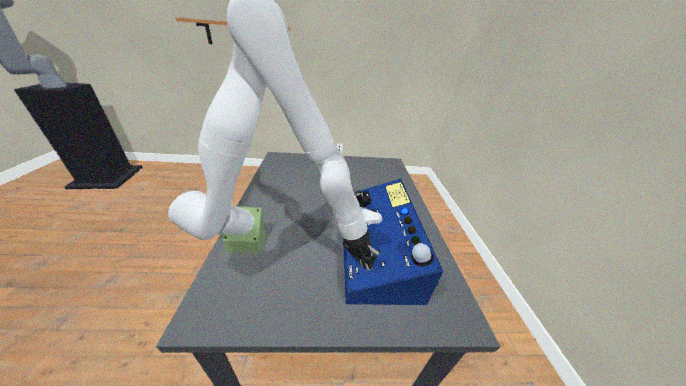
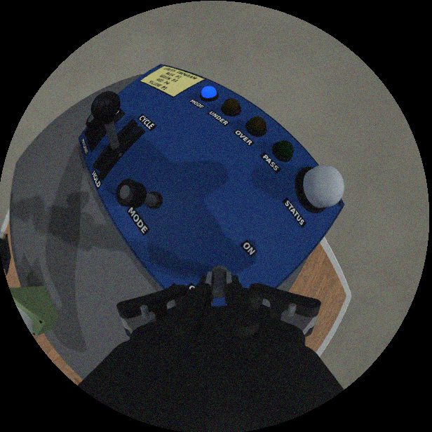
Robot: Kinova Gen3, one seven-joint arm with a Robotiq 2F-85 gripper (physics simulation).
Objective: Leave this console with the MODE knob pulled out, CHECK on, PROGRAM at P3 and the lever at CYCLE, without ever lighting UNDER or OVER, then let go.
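Note:
The blue console [image 1: 395, 275] [image 2: 185, 150] stands on the table. My gripper [image 1: 370, 261] [image 2: 219, 278] is shut on the grey CHECK switch handle [image 2: 219, 275], near the ON label; most of the switch is hidden. The black MODE knob [image 2: 131, 193] stands out on its shaft. The MODE lamp [image 1: 404, 211] [image 2: 209, 92] glows blue. The UNDER lamp [image 1: 408, 220] [image 2: 231, 107], OVER lamp [image 1: 411, 229] [image 2: 256, 126] and PASS lamp [image 2: 283, 150] are dark. The lever [image 2: 106, 108] stands in its slot between HOLD and CYCLE. The PROGRAM selector's setting cannot be read.
The pale STATUS dome [image 1: 421, 253] [image 2: 323, 186] rises at the console's corner. A yellow note [image 1: 398, 194] [image 2: 172, 80] lies on its panel. The arm's green base block [image 1: 245, 243] [image 2: 42, 305] is on the dark grey table [image 1: 280, 320].

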